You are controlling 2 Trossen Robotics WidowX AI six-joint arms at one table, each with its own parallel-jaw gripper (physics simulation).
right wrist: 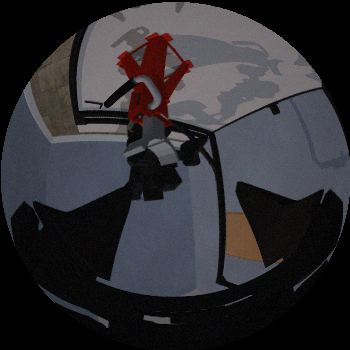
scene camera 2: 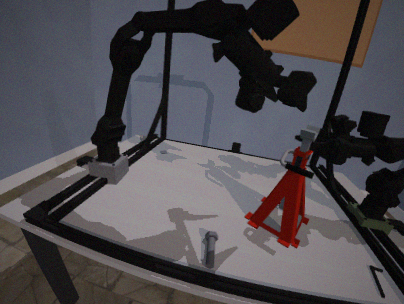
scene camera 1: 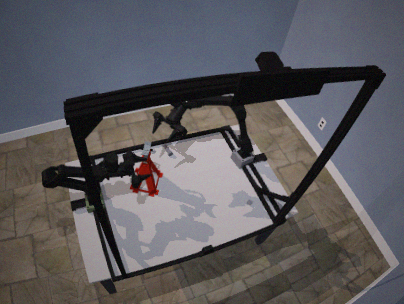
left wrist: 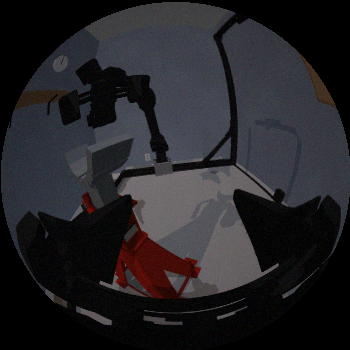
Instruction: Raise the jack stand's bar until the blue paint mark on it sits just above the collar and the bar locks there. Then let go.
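Places are measured from the left arm's base along level axes (x right, y ahead, z up), in metres.
Where they show: left gripper, between the fingertips: (right wrist: pixel 190 133) (scene camera 2: pixel 298 140) (scene camera 1: pixel 149 166) (left wrist: pixel 183 197); right gripper, between the fingertips: (right wrist: pixel 185 189) (scene camera 2: pixel 289 105) (scene camera 1: pixel 159 138) (left wrist: pixel 108 103); left arm's base, origin of its link: (right wrist: pixel 139 127) (scene camera 2: pixel 370 213); right arm's base, origin of its link: (scene camera 2: pixel 108 158) (scene camera 1: pixel 244 153) (left wrist: pixel 161 160).
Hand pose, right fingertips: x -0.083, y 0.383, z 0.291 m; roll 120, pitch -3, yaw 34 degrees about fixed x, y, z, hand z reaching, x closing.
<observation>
Each offset is from my right fingertips to the top centre of the thing. "spot": to the spot under its first point. Level surfaces: height alone.
The red jack stand (scene camera 1: pixel 149 181) (scene camera 2: pixel 291 200) (left wrist: pixel 152 270) (right wrist: pixel 153 62) stands upright on the table. Its grey bar and saddle {spot: dz -0.065, dx -0.004, dy -0.059 m} (scene camera 1: pixel 147 148) (scene camera 2: pixel 307 136) (left wrist: pixel 102 186) (right wrist: pixel 155 129) show a short grey neck above the red top. The blue mark cannot be made out. A pale curved lever {spot: dz -0.126, dx -0.029, dy -0.017 m} (scene camera 2: pixel 284 159) (right wrist: pixel 152 90) with a black grip sits at the collar. My left gripper (scene camera 1: pixel 146 168) (left wrist: pixel 183 197) is open and empty, close beside the stand's top; its left-hand finger in the left wrist view overlaps the neck. My right gripper (scene camera 2: pixel 276 107) (right wrist: pixel 185 189) is open and empty, above and away from the saddle.
A grey bolt {dz -0.306, dx -0.174, dy +0.110 m} (scene camera 1: pixel 170 152) (scene camera 2: pixel 210 249) lies near the table's front edge in scene camera 2. A black hex key {dz -0.328, dx -0.147, dy -0.300 m} (scene camera 2: pixel 378 281) (right wrist: pixel 95 104) lies near a corner. Black rails edge the table {dz -0.334 m} (scene camera 2: pixel 150 200), and black posts rise at its sides.
</observation>
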